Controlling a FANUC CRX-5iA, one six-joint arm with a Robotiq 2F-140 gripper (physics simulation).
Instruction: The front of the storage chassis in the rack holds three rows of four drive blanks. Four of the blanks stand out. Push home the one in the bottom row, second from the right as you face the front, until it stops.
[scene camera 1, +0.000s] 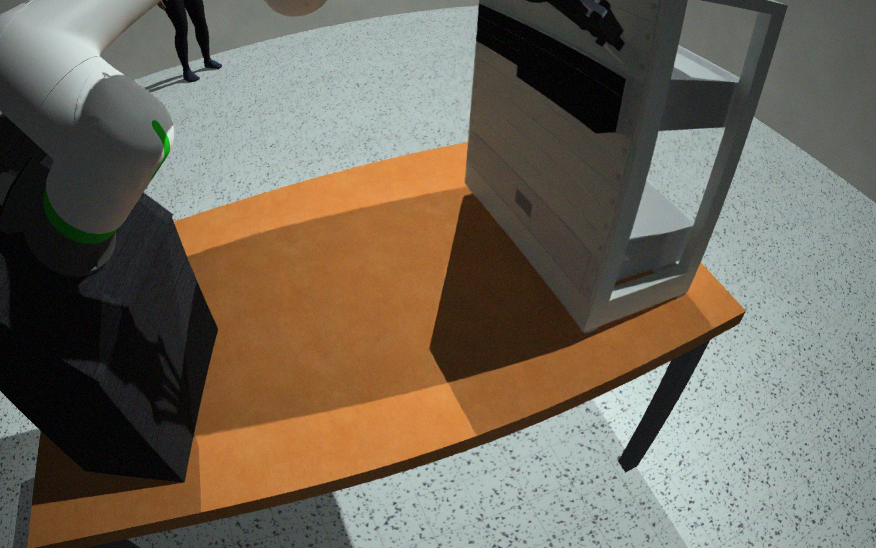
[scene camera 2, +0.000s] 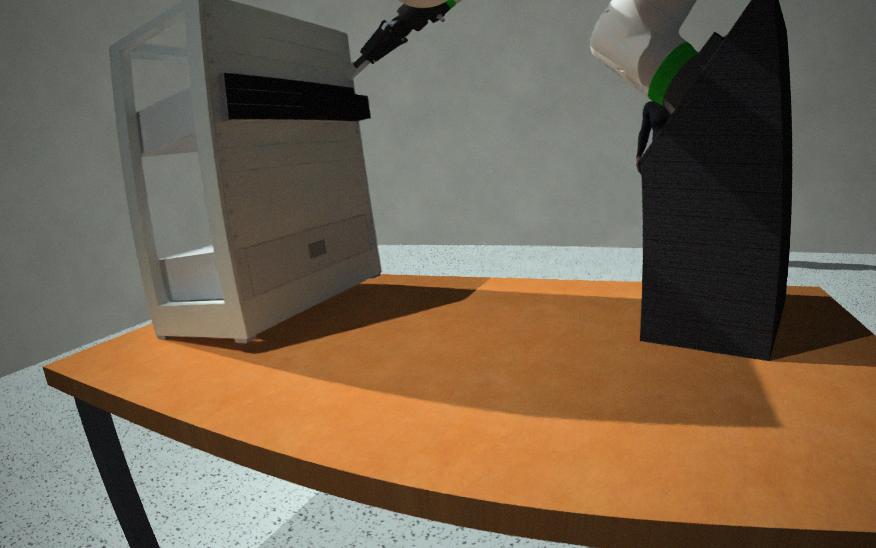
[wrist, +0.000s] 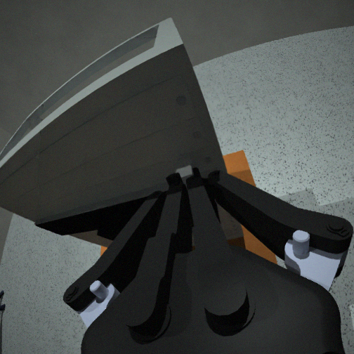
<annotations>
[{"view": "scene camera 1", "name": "my gripper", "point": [627, 55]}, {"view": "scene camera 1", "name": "grey rack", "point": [561, 136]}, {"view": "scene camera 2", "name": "my gripper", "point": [346, 76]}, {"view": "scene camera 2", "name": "grey rack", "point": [268, 108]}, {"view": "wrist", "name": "my gripper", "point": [186, 166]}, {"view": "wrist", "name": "grey rack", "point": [84, 170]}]
</annotations>
